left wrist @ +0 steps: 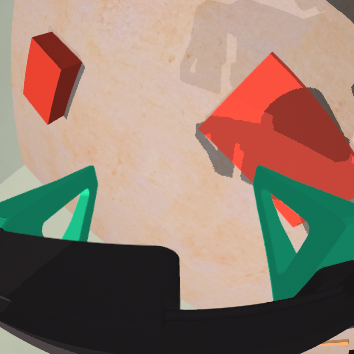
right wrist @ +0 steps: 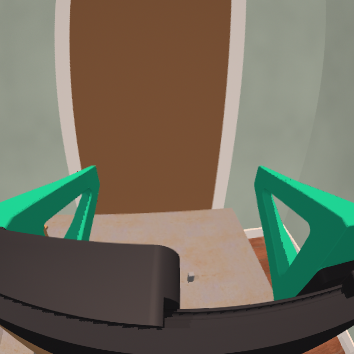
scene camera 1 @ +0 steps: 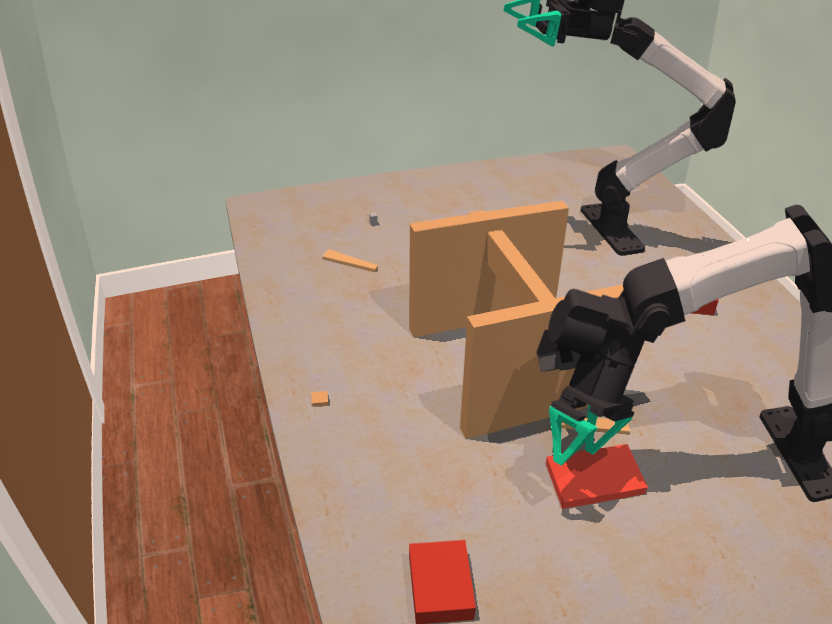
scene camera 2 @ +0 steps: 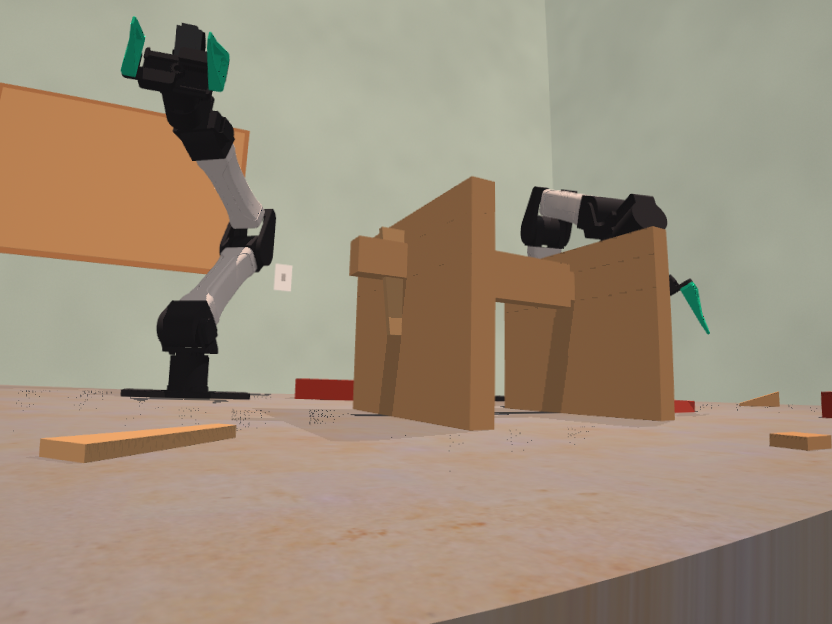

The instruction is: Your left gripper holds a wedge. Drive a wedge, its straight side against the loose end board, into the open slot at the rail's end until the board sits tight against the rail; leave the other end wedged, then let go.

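Places are measured from the left arm's base along level axes (x ahead, y down, z left), in metres.
Pixels of known places: left gripper, fingertip midpoint: (left wrist: 174, 174) (scene camera 1: 574, 457) (scene camera 2: 678, 350); right gripper, fingertip midpoint: (right wrist: 176, 174) (scene camera 1: 510, 15) (scene camera 2: 171, 27); left arm's base at its link origin: (scene camera 1: 799, 453); right arm's base at its link origin: (scene camera 1: 611, 229) (scene camera 2: 187, 397).
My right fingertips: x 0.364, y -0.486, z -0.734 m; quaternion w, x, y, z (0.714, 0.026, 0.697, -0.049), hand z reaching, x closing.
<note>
Ahead of a thing's pixels: the offset from my right fingertips to its middle. "spot": to the spot under its first point.
My left gripper (scene camera 1: 575, 456) (left wrist: 174, 174) is open and empty above a flat red block @(dx +0.005, dy +0.478, dz +0.715 m) (scene camera 1: 604, 473) (left wrist: 260, 92). A wedge @(dx -0.043, dy +0.472, dz +1.062 m) (scene camera 1: 614, 427) (scene camera 2: 764, 400) lies on the table behind its fingers. The near end board @(dx +0.049, dy +0.373, dz +0.563 m) (scene camera 1: 493, 376) (scene camera 2: 618, 342) and the far end board @(dx +0.095, dy +0.374, dz +0.311 m) (scene camera 1: 440, 282) (scene camera 2: 440, 322) stand upright, joined by the rail @(dx +0.073, dy +0.314, dz +0.433 m) (scene camera 1: 520, 265) (scene camera 2: 530, 278). In scene camera 2, a wedge @(dx +0.099, dy +0.337, dz +0.284 m) (scene camera 2: 393, 298) sits in the rail's left end @(spot: dx +0.116, dy +0.315, dz +0.266 m) (scene camera 2: 378, 257). The arm and near board hide the other rail end and its slot. My right gripper (scene camera 1: 512, 16) (scene camera 2: 176, 53) (right wrist: 176, 174) is open and empty, high up.
A long wedge-like piece @(dx +0.325, dy +0.482, dz +0.094 m) (scene camera 1: 349, 260) (scene camera 2: 137, 441) and a small wooden block @(dx +0.408, dy +0.482, dz +0.487 m) (scene camera 1: 319, 398) (scene camera 2: 798, 440) lie on the table. A grey cube @(dx +0.266, dy +0.474, dz -0.049 m) (scene camera 1: 373, 218) (right wrist: 191, 277) lies near the back. Another red block @(dx +0.269, dy +0.470, dz +0.865 m) (scene camera 1: 441, 576) (left wrist: 42, 82) lies at the front in scene camera 1.
</note>
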